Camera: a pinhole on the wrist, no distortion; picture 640 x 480 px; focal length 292.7 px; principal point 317.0 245.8 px. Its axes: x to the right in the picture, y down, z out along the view. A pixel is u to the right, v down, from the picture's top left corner.
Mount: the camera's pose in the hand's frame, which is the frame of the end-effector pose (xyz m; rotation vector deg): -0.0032 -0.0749 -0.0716 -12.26 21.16 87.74
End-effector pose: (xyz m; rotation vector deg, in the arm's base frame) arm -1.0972 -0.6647 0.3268 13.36 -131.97 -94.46
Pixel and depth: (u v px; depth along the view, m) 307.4 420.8 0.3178
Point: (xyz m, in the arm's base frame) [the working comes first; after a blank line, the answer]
In the camera's frame: -0.0104 0.1900 0.3178

-1.0257 -0.3853 0.2660
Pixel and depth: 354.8 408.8 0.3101
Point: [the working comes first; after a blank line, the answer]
In the camera's frame: 0.0400 0.1727 0.3101

-1.0304 -0.4002 0.3176
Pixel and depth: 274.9 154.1 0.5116
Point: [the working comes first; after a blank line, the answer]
In the camera's frame: -0.0736 -0.1603 0.5116

-1.4289 -0.3445 0.2681
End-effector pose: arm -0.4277 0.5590 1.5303 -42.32 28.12 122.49
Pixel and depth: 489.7 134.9 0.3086
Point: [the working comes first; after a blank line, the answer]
In the camera's frame: 0.1821 -0.1169 0.3086

-0.7075 0.5960 1.5589
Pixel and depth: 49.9 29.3 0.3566
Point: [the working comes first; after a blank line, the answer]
In the camera's frame: -0.3254 -0.2638 0.3566

-0.4916 1.0801 1.5801
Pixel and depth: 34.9 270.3 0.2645
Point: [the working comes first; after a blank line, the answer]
In the camera's frame: -0.2549 0.0221 0.2645

-0.3482 0.8407 1.7116
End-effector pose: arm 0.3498 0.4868 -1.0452 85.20 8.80 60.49
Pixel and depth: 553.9 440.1 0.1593
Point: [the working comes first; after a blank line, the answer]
In the camera's frame: 0.1289 0.1057 0.1593

0.2725 0.3727 -0.9956
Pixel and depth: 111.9 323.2 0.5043
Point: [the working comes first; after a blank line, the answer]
In the camera's frame: -0.3534 0.1334 0.5043

0.7628 0.0966 -1.1847
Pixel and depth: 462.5 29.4 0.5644
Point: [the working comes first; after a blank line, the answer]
In the camera's frame: 0.2806 -0.4173 0.5644

0.6486 0.4703 -0.4391
